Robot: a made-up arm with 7 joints.
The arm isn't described. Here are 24 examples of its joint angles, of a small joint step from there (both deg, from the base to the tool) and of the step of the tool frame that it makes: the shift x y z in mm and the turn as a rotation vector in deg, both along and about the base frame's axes.
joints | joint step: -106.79 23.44 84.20 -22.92 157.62 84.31 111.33 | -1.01 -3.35 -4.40 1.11 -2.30 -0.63 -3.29
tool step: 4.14 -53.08 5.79 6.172 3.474 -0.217
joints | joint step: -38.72 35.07 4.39 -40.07 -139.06 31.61 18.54 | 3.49 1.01 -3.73 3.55 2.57 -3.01 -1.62
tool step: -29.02 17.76 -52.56 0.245 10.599 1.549
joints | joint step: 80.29 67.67 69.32 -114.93 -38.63 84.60 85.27 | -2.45 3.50 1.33 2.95 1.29 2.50 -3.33
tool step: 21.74 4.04 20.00 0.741 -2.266 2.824
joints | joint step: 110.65 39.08 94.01 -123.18 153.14 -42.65 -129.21 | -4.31 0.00 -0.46 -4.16 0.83 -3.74 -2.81
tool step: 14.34 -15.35 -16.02 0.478 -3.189 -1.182
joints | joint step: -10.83 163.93 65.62 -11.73 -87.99 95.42 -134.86 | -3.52 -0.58 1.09 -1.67 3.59 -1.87 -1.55
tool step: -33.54 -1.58 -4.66 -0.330 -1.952 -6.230
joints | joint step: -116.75 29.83 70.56 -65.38 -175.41 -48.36 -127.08 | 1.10 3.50 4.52 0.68 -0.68 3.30 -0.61
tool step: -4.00 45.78 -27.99 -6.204 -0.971 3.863
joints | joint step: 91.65 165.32 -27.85 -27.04 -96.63 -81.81 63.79 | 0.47 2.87 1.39 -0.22 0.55 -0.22 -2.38
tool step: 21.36 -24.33 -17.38 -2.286 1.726 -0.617
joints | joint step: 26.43 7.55 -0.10 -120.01 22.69 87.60 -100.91 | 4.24 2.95 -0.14 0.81 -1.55 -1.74 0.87
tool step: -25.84 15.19 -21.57 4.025 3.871 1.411
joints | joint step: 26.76 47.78 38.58 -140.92 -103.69 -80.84 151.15 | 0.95 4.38 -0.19 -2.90 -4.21 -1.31 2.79
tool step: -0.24 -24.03 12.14 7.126 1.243 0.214
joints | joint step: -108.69 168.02 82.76 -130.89 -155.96 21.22 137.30 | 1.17 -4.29 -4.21 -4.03 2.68 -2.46 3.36
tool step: 3.80 12.35 36.72 -5.177 10.170 -0.871
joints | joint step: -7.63 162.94 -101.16 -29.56 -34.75 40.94 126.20 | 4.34 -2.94 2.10 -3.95 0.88 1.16 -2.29
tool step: 37.56 46.73 -32.41 -4.954 3.471 0.160
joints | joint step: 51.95 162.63 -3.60 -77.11 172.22 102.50 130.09 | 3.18 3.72 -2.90 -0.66 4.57 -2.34 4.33
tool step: -3.28 0.85 -26.94 4.731 2.930 5.558
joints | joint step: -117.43 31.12 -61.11 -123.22 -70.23 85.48 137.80 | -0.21 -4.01 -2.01 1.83 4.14 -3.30 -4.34
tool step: -4.44 -17.93 -19.16 6.650 2.376 4.298
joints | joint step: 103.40 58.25 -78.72 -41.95 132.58 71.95 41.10 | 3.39 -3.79 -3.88 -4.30 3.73 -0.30 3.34
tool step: 0.12 -87.52 25.89 2.741 5.546 8.243
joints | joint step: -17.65 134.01 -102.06 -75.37 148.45 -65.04 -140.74 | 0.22 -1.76 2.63 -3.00 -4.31 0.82 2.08
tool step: 24.95 -8.11 -31.83 -5.662 0.543 -5.701
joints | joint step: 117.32 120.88 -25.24 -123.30 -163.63 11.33 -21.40 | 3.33 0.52 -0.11 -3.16 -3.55 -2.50 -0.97
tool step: -7.66 -24.34 15.69 -4.188 2.322 -1.314
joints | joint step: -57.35 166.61 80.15 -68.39 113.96 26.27 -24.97 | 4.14 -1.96 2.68 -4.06 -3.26 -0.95 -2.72
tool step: 28.24 -9.38 12.75 1.096 -2.353 3.049
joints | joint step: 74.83 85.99 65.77 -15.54 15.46 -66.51 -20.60 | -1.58 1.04 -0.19 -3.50 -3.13 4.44 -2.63
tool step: 36.50 8.99 -2.00 1.191 3.087 0.613
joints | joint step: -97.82 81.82 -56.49 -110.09 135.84 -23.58 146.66 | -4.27 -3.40 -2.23 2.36 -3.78 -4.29 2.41
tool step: -0.04 -22.76 12.67 -2.932 -4.563 -1.537
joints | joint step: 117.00 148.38 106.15 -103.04 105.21 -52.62 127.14 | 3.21 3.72 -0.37 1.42 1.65 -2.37 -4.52
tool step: -4.42 -13.19 -37.88 -0.294 1.970 3.124
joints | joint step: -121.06 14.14 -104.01 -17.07 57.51 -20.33 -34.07 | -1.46 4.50 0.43 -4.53 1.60 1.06 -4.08
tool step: -1.80 19.60 19.95 0.615 -2.166 1.678
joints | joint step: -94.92 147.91 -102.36 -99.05 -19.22 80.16 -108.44 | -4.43 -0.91 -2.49 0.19 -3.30 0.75 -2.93
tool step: 11.94 -1.46 -6.64 0.910 1.556 0.677
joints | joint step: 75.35 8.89 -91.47 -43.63 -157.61 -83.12 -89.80 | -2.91 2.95 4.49 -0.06 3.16 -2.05 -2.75
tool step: -3.78 45.37 -39.21 4.330 2.873 -1.598
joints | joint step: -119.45 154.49 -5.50 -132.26 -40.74 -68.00 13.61 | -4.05 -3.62 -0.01 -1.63 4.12 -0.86 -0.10
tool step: -5.89 1.09 -14.96 2.889 1.701 -5.605
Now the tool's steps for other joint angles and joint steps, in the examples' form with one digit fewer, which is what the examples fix.
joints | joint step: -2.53 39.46 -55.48 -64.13 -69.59 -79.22 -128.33 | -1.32 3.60 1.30 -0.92 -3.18 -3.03 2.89
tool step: 21.7 32.6 18.6 4.90 0.68 -2.81
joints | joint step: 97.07 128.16 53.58 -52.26 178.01 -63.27 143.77 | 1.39 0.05 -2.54 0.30 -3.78 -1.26 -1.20
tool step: -15.0 9.7 -15.4 4.80 6.08 1.01
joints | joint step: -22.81 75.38 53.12 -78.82 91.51 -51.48 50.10 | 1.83 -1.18 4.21 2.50 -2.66 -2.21 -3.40
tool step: -18.0 27.4 -17.9 -5.69 -1.01 7.43
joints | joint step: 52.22 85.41 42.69 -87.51 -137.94 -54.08 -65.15 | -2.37 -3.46 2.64 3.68 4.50 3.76 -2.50
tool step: -26.4 27.3 14.0 -3.48 -7.95 1.29
